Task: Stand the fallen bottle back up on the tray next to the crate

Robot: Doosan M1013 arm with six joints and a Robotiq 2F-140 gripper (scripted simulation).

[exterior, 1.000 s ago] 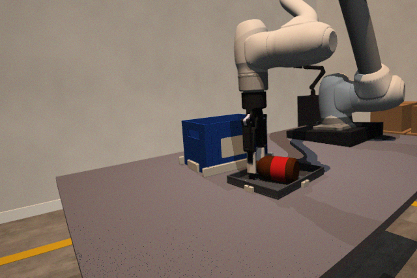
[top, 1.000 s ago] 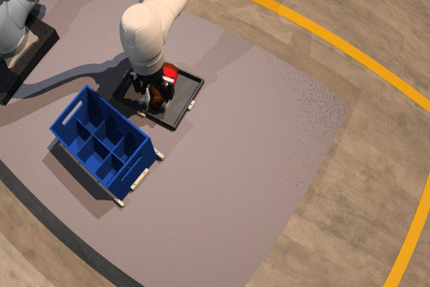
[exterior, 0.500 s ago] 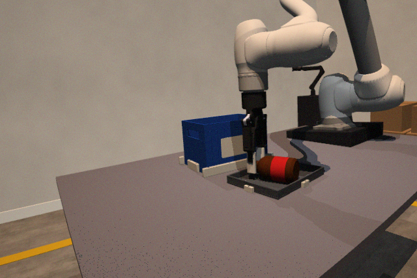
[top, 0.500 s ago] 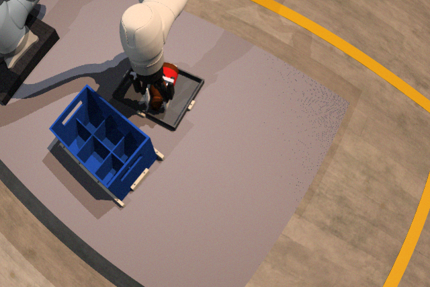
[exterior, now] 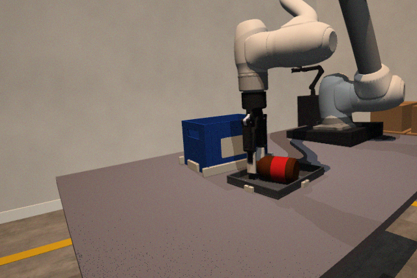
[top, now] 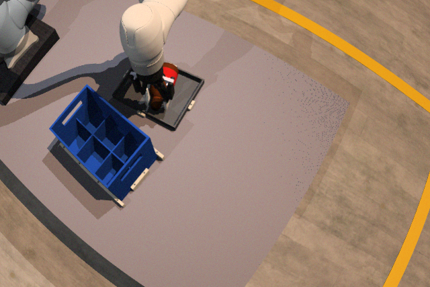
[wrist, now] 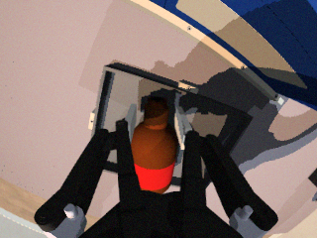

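My hand is 40 mm to the right of the bottle, 20 mm past it and 20 mm above it. Also, from my hand: dark tray: 50 mm below, 50 mm behind, 40 mm to the left; blue crate: 220 mm to the right, 20 mm above, 10 mm behind.
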